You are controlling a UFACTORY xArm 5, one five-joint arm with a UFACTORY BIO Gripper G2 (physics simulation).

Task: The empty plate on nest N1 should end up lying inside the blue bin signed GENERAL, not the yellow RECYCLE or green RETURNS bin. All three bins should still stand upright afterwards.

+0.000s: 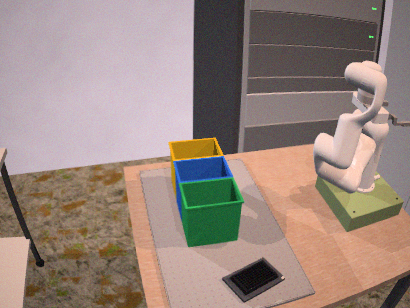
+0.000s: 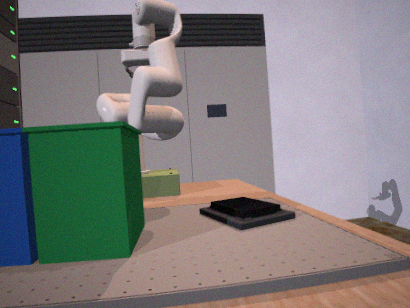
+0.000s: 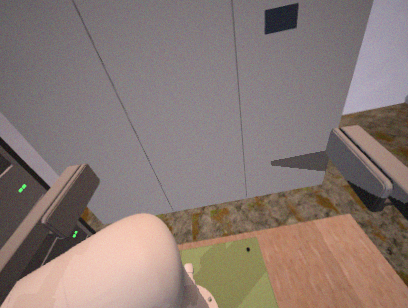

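A black plate lies flat on the dark nest near the front of the grey board; no nest label is readable. The blue bin stands upright between the yellow bin and the green bin. Their signs do not show, and the blue bin's floor is hidden. My gripper is open and empty, its fingers wide apart. It is high up on the robot-base side, well away from the plate and bins, facing the grey cabinet.
The arm stands on a green base block at the right of the wooden table. The perforated grey board carries the bins and nest. A dark server rack stands behind the table.
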